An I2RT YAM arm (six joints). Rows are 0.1 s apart.
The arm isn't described. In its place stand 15 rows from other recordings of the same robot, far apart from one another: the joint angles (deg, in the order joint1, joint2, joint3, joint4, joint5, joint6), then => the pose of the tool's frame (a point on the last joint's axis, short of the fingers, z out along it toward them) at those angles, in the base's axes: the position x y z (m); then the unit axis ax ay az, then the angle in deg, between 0 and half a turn.
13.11 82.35 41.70 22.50 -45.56 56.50 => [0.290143 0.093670 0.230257 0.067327 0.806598 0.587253 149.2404]
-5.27 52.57 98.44 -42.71 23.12 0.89 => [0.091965 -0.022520 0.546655 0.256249 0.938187 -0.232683 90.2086]
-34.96 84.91 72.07 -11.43 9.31 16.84 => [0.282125 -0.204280 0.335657 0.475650 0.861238 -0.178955 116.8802]
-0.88 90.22 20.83 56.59 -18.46 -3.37 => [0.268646 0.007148 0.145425 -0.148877 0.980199 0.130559 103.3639]
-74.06 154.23 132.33 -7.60 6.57 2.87 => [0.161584 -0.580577 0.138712 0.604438 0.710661 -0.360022 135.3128]
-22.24 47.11 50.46 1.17 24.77 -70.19 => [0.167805 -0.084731 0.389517 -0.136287 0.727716 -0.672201 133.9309]
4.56 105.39 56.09 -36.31 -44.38 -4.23 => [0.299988 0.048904 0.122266 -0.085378 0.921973 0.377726 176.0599]
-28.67 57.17 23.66 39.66 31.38 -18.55 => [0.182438 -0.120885 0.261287 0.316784 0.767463 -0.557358 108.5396]
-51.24 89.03 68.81 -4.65 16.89 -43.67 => [0.219953 -0.290478 0.303640 0.139024 0.858196 -0.494137 148.8121]
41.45 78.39 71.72 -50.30 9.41 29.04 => [0.211219 0.178777 0.311752 -0.083353 0.991152 0.103299 147.8664]
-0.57 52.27 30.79 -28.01 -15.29 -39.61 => [0.178861 0.007609 0.206050 -0.380355 0.924840 -0.000695 137.1706]
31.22 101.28 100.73 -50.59 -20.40 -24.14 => [0.322444 0.209944 0.346442 -0.509506 0.837607 0.197022 143.1019]
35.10 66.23 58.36 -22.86 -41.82 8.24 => [0.191634 0.163697 0.329624 -0.379518 0.788842 0.483420 143.3131]
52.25 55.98 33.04 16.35 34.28 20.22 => [0.153014 0.164869 0.280210 -0.010924 0.965841 0.258905 99.9908]
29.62 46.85 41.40 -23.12 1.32 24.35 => [0.161476 0.090863 0.290157 -0.037883 0.967243 0.251009 125.2746]
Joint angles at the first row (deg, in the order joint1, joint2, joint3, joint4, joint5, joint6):
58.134, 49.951, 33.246, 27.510, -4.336, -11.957
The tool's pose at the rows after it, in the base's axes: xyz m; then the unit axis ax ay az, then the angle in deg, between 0 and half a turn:
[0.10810 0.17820 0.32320 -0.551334 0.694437 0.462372 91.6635]
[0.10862 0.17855 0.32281 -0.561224 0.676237 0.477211 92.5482]
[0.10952 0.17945 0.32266 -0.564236 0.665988 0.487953 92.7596]
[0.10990 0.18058 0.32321 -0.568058 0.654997 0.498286 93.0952]
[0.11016 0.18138 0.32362 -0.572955 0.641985 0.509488 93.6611]
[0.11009 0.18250 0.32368 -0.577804 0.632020 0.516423 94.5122]
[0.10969 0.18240 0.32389 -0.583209 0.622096 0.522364 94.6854]
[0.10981 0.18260 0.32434 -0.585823 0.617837 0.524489 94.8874]
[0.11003 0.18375 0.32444 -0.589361 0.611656 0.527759 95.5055]
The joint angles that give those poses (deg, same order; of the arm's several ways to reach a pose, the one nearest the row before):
57.724, 49.658, 33.050, 27.680, -6.063, -11.809
57.184, 49.917, 32.963, 28.241, -8.850, -11.416
56.869, 50.401, 32.872, 29.342, -10.299, -11.016
56.720, 50.843, 32.969, 30.119, -11.693, -10.673
56.493, 51.192, 33.040, 30.760, -13.444, -10.264
56.449, 51.494, 33.219, 30.762, -14.838, -9.993
56.340, 51.504, 33.136, 31.197, -15.975, -10.016
56.248, 51.591, 33.261, 31.190, -16.563, -10.016
56.228, 51.921, 33.485, 31.111, -17.460, -9.916

